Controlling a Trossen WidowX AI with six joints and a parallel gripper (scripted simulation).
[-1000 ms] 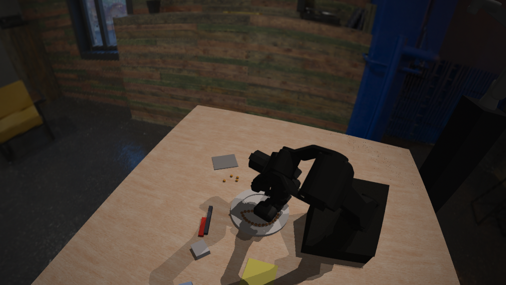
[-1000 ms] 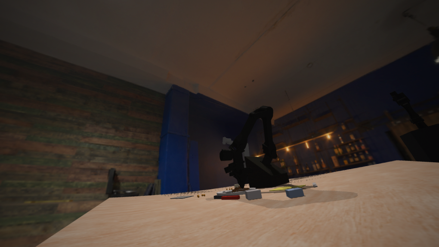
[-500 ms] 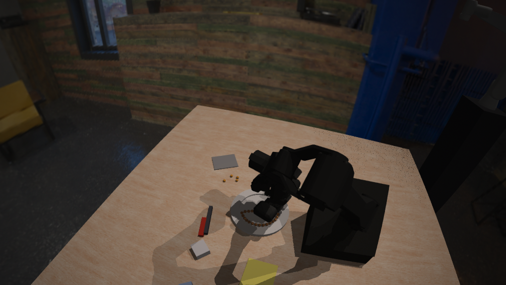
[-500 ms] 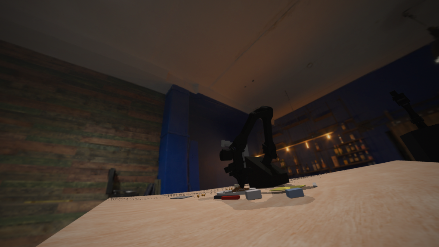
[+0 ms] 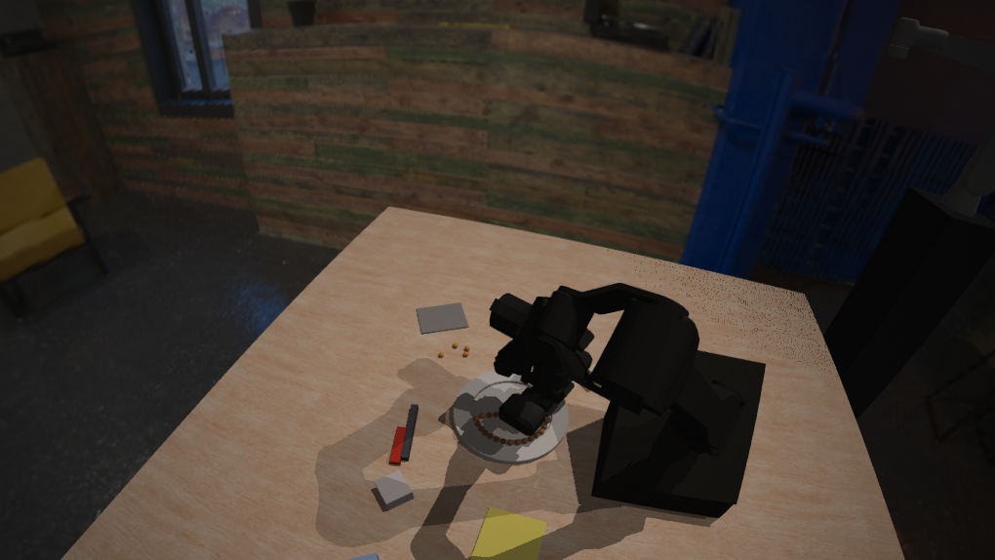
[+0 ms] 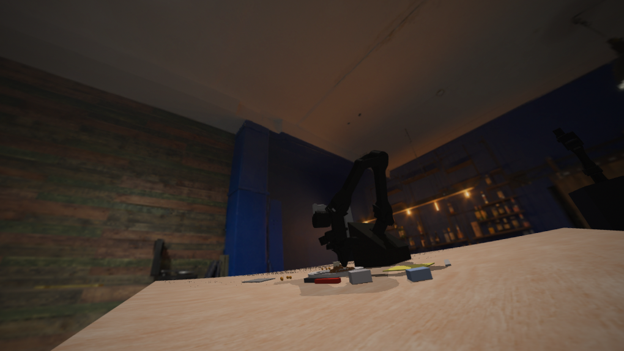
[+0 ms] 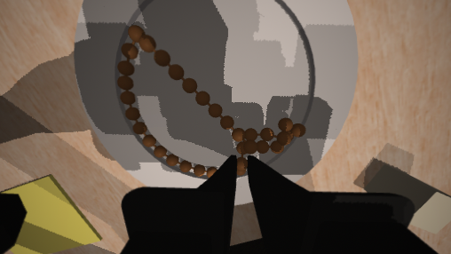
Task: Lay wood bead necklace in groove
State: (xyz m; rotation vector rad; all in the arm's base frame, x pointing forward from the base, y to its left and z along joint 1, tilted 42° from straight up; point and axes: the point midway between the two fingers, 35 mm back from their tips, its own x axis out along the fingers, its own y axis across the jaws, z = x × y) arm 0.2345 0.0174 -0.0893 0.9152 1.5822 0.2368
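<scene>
The round white bead board is 50 mm ahead of my gripper tip and 10 mm below it. The rest, counted from my gripper tip: dark bar: 210 mm ahead, 100 mm to the left, 10 mm below; yellow sheet: 10 mm ahead, 240 mm to the left, 20 mm below; pale cube: 90 mm behind, 120 mm to the right.
</scene>
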